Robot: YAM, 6 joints.
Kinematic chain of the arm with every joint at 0, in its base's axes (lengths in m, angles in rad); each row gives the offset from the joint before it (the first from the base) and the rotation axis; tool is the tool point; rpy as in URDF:
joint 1: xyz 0 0 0.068 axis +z
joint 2: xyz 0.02 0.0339 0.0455 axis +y
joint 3: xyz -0.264 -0.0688 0 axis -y
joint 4: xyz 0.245 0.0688 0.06 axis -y
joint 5: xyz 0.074 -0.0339 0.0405 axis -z
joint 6: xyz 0.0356 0 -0.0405 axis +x
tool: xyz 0 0 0 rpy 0 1.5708 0
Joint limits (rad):
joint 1: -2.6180..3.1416
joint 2: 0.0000..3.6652
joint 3: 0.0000..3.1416
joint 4: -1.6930..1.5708
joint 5: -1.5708..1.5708
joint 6: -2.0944..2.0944
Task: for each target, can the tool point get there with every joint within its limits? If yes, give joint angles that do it. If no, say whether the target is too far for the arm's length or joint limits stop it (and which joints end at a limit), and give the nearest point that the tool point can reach.
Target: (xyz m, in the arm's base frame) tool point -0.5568 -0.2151 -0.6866
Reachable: no: too far | nearest point -0.3613 -0.1999 -0.3400 | short by 0.398 m
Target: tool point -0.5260 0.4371 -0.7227
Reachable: no: too far | nearest point -0.3375 0.2805 -0.3263 | short by 0.466 m
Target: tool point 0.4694 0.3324 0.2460
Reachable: yes | joints 0.5612 2.5469 2.3779 -0.2086 -1.0928 -1.6202
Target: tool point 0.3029 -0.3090 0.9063
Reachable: no: too far | nearest point 0.2163 -0.2206 0.6686 | short by 0.268 m
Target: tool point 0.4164 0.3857 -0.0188
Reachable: yes | joints 0.7661 3.0338 2.5512 -0.7065 0.3071 -1.3392
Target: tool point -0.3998 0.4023 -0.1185
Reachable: yes | joints 2.3254 3.2020 2.3755 0.0201 -0.4564 -1.6663
